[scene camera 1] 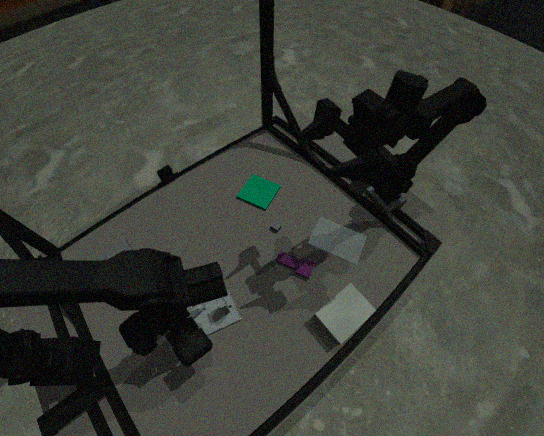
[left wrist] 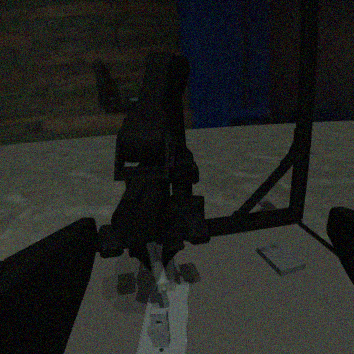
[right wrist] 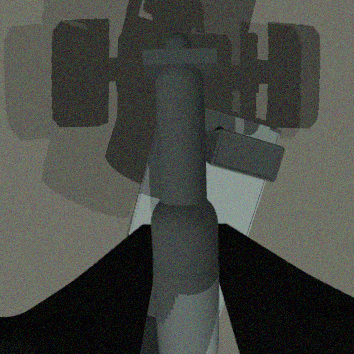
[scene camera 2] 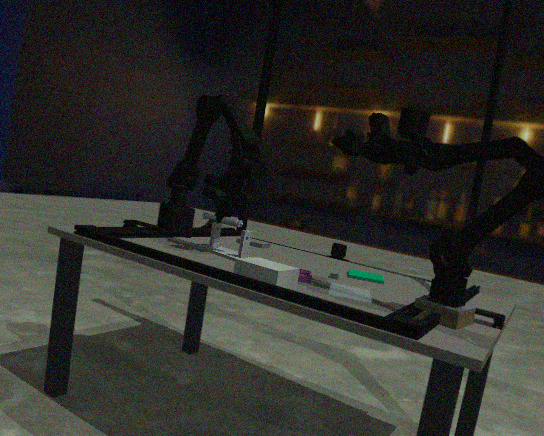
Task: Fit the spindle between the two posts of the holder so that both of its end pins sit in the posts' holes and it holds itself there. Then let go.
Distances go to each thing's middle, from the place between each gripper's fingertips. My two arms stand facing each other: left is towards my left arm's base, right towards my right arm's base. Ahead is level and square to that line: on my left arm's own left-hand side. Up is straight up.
The holder base [scene camera 1: 212,319] lies 10 mm behind my right hand, 40 mm to the left of it and 90 mm below it. The rest, counted from my right hand: white block [scene camera 1: 335,239] (20 mm behind, 470 mm to the left, 90 mm below).
The white block lies 4 cm ahead of my left hand, 13 cm to the left of it and 36 cm below it. Also, from my left hand: holder base 5 cm ahead, 30 cm to the right, 36 cm below.
